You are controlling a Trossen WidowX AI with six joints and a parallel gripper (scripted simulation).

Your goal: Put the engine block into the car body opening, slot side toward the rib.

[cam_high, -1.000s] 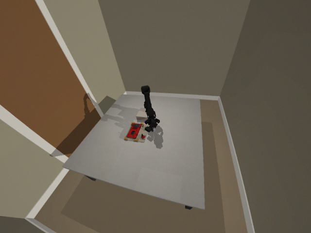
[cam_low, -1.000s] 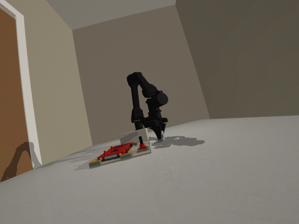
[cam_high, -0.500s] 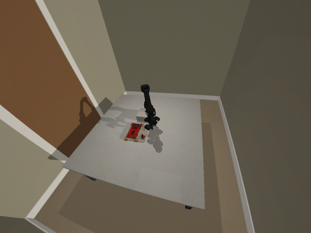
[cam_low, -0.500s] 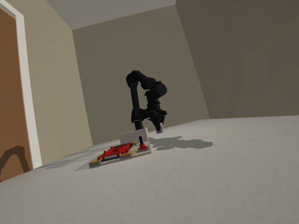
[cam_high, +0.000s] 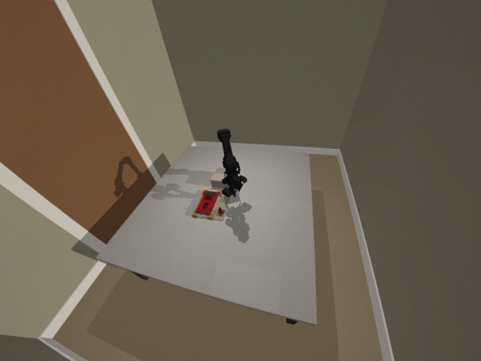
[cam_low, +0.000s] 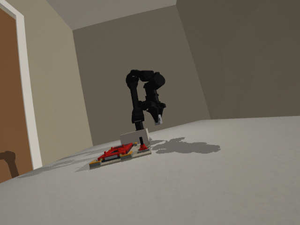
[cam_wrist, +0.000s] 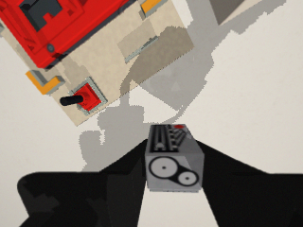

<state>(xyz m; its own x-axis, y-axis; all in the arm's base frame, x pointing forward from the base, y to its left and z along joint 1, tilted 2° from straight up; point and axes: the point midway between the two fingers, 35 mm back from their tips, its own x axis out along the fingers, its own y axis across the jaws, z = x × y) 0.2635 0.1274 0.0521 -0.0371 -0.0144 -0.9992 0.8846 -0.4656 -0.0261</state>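
My gripper tip is 100 mm short of the black upright post, 90 mm to the left of it and 70 mm above it. From my gripper tip the other things lie so: engine block: 10 mm ahead, 10 mm above; then beige base board: 190 mm to the right, 90 mm below, 40 mm ahead.
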